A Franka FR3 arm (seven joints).
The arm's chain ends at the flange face. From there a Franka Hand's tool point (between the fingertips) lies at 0.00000 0.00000 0.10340 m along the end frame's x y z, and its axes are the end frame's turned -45 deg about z.
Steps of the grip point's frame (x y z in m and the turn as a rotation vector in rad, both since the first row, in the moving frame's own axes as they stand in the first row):
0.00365, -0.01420, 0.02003, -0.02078, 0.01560, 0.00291
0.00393, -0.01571, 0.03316, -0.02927, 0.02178, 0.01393
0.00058, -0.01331, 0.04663, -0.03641, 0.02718, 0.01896
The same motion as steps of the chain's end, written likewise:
-0.01012, -0.01300, 0.02006, -0.00366, 0.02572, 0.00291
-0.01206, -0.01446, 0.03323, -0.00530, 0.03610, 0.01393
-0.01364, -0.01054, 0.04674, -0.00653, 0.04496, 0.01896

